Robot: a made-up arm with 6 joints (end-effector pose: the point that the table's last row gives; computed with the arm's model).
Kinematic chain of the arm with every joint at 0, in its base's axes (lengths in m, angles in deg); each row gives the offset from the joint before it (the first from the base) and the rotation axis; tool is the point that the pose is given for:
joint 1: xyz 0 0 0.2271 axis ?
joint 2: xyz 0 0 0 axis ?
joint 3: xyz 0 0 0.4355 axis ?
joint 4: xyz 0 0 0 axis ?
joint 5: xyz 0.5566 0 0 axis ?
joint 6: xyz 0 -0.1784 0 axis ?
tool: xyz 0 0 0
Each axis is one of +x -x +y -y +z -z.
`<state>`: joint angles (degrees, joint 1 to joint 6).
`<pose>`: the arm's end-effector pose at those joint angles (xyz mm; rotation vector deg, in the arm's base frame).
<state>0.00 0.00 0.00 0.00 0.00 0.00</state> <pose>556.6 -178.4 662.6 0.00 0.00 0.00</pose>
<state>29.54 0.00 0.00 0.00 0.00 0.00</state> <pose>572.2 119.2 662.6 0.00 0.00 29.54</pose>
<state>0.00 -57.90 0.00 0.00 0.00 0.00</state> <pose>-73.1 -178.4 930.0 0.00 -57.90 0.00</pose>
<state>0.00 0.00 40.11 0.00 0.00 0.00</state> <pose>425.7 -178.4 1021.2 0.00 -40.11 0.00</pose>
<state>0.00 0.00 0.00 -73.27 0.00 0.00</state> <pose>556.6 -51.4 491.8 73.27 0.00 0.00</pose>
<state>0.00 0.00 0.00 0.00 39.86 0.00</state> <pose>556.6 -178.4 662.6 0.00 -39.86 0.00</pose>
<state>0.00 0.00 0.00 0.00 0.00 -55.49</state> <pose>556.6 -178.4 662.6 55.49 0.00 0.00</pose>
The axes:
joint 1: +z
joint 2: +y
joint 3: -y
joint 4: -x
joint 5: -y
joint 6: -x

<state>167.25 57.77 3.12 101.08 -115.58 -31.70</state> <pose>-820.2 150.5 106.7 -76.40 -76.02 23.02</pose>
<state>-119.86 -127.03 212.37 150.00 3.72 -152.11</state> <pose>32.1 -254.5 -147.5 26.22 11.83 -116.42</pose>
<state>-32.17 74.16 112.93 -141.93 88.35 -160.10</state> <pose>855.1 -371.9 608.7 -19.93 63.69 -55.29</pose>
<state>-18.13 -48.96 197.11 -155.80 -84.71 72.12</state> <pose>-539.6 347.9 34.0 113.69 25.49 -22.08</pose>
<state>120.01 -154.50 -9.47 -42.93 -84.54 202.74</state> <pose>400.2 -431.7 252.6 -26.90 -117.56 -80.60</pose>
